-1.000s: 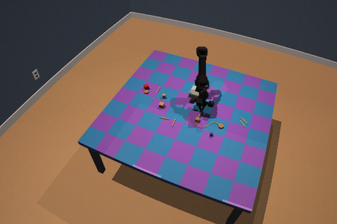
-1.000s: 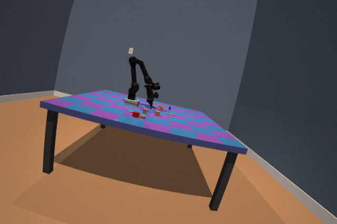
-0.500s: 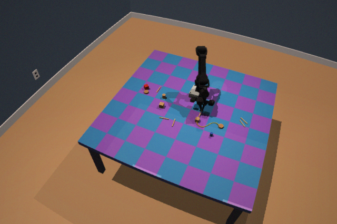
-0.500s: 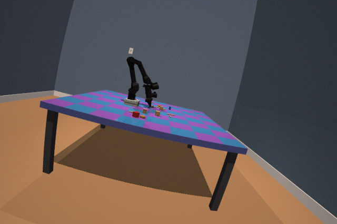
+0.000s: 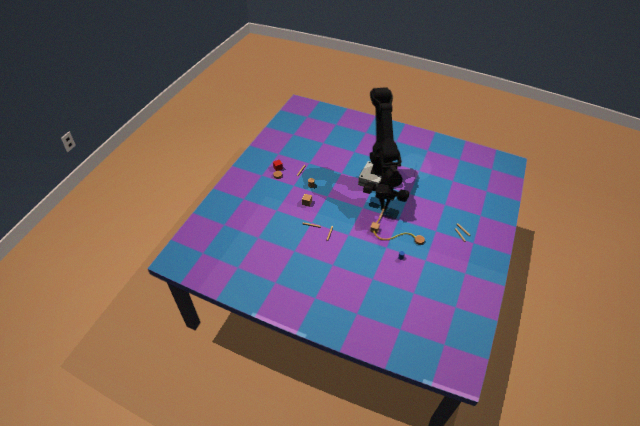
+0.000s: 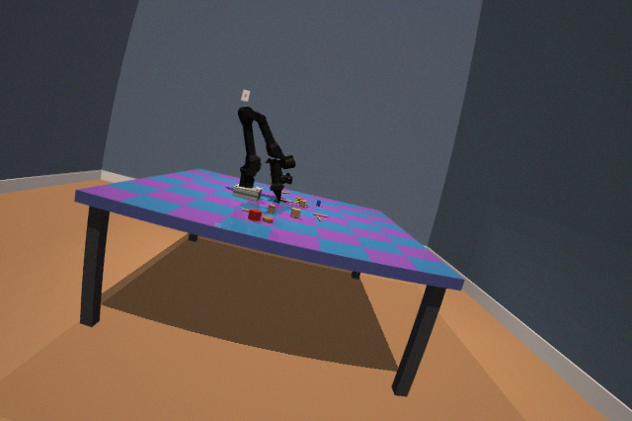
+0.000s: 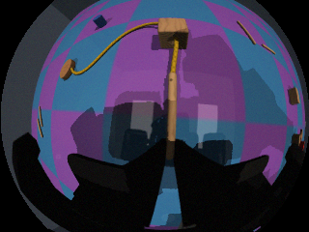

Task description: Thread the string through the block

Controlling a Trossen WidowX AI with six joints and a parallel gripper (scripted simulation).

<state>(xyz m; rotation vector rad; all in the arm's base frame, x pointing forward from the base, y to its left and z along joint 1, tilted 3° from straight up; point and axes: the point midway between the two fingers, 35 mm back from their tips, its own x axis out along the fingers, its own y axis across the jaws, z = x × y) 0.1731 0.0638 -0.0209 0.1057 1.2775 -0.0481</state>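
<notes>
Right now the thin wooden stick is 40 mm ahead of my gripper tip and 10 mm above it. From my gripper tip the other things lie so: wooden cylinder (50 mm behind, 340 mm to the right, 10 mm above); blue object (230 mm ahead, 120 mm to the left, 10 mm above); round wooden button (120 mm ahead, 170 mm to the left).
</notes>
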